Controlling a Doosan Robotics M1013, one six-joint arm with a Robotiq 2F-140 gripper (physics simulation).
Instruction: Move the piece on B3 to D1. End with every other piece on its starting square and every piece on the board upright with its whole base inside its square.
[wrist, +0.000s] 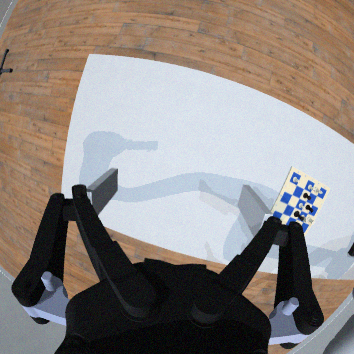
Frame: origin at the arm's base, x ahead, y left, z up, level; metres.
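Seen in the pictures: gripper, fingertip midpoint: (178, 187).
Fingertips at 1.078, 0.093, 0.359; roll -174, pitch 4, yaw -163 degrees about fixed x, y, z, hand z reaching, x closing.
Pixels of each thing's middle, then the offset from my fingertips to it, as dx, dy, dz. "spot": a spot on its surface instead. Level surfaces: height alone.
- cream chessboard, body centre: (299, 204) -0.454, -0.013, -0.391
- top corner, surface spot: (296, 178) spot: -0.376, -0.086, -0.381
- lower right edge, surface spot: (310, 219) spot: -0.531, +0.017, -0.373
- white table top, its level: dz -0.394
The small blue and cream chessboard (286, 198) lies at the right of the wrist view, beyond the right finger. Black pieces (306, 195) (309, 208) (298, 214) and several whitish pieces, such as one near the top corner (296, 178) and one near the lower right edge (310, 219), stand on it. The square names cannot be read, so I cannot tell which piece is on B3. My gripper (178, 187) is wide open and empty, high above the table and to the left of the board in the view. The right finger's arm partly hides the board's lower edge.
The white table top (200, 115) carries shadows of the arm. Its far edge curves across the upper view, its left edge shows at the left, and wooden floor (200, 30) lies beyond. A dark thin object (6, 70) shows at the far left edge.
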